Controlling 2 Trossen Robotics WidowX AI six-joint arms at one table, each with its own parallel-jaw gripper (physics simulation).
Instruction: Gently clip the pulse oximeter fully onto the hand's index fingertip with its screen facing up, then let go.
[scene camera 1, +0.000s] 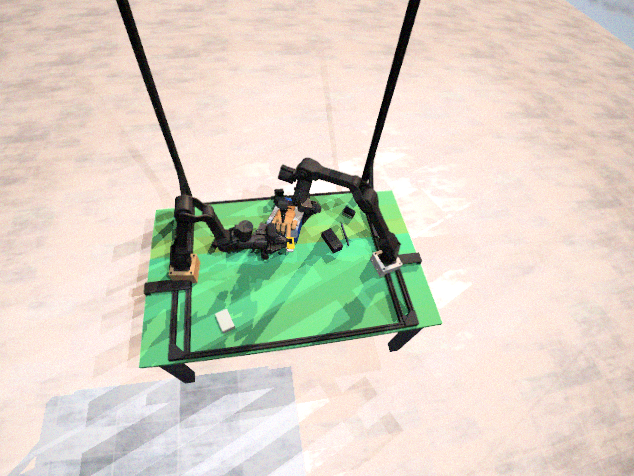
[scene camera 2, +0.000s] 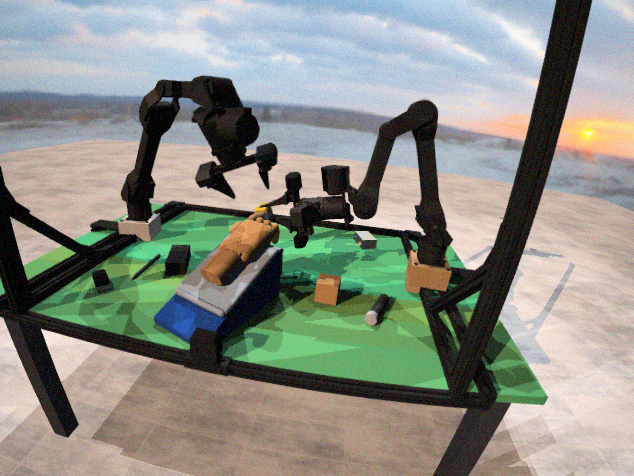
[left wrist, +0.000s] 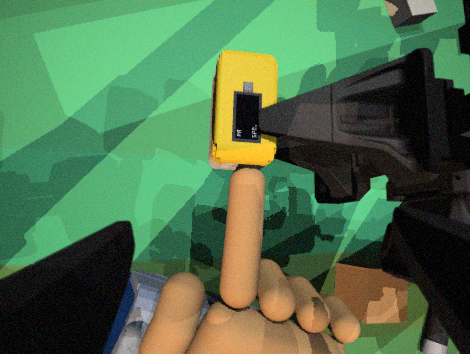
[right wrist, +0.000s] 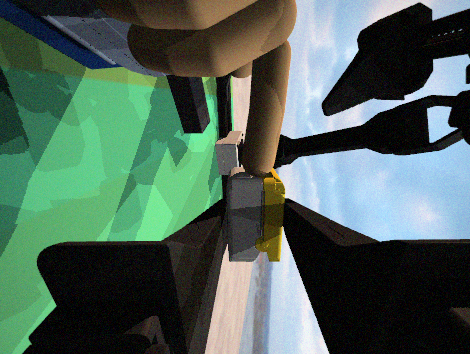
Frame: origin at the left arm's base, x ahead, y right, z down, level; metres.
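Where they show: left gripper, fingertip midpoint: (scene camera 1: 292, 223) (scene camera 2: 251, 193) (left wrist: 263, 227) (right wrist: 370, 116); right gripper, fingertip midpoint: (scene camera 1: 288, 242) (scene camera 2: 264, 212) (left wrist: 249, 130) (right wrist: 254, 205); left arm's base, link origin: (scene camera 1: 387, 258) (scene camera 2: 139, 217) (right wrist: 240, 152); right arm's base, link origin: (scene camera 1: 182, 264) (scene camera 2: 430, 260).
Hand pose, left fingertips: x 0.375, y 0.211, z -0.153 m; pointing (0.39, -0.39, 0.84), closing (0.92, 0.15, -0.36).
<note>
Each offset is from my left fingertips to the top centre of the thing. "pt": to the spot under its first point.
The yellow-topped, grey-bottomed pulse oximeter {dx +0.029, dy -0.053, dz +0.042 m} (scene camera 1: 290, 243) (scene camera 2: 262, 209) (left wrist: 252, 70) (right wrist: 274, 215) is level, its dark screen facing up. My right gripper (right wrist: 254, 205) is shut on it from the sides of its top and bottom shells; one fingertip covers the screen's edge in the left wrist view. The tan hand (scene camera 1: 286, 219) (scene camera 2: 244, 239) has its index finger (left wrist: 243, 230) (right wrist: 268, 115) stretched out in line with the oximeter. The fingertip meets the oximeter's near end; how far it is inside, if at all, is hidden. My left gripper (scene camera 2: 249, 191) is open and empty above the hand.
The hand lies on a blue and grey wedge {pt dx -0.087, dy +0.250, dz +0.180 m} (scene camera 2: 192, 318). An orange box {dx +0.189, dy +0.113, dz +0.161 m} (scene camera 2: 326, 290) (left wrist: 370, 292) and a flashlight {dx +0.296, dy +0.173, dz +0.184 m} (scene camera 2: 377, 308) lie right of it in scene camera 2; a black box {dx -0.192, dy -0.019, dz +0.176 m} (scene camera 1: 331, 239) (scene camera 2: 177, 259), a thin rod {dx -0.273, dy +0.008, dz +0.202 m} (scene camera 2: 146, 266) and a small black block {dx -0.343, dy +0.109, dz +0.179 m} (scene camera 2: 101, 280) lie left.
</note>
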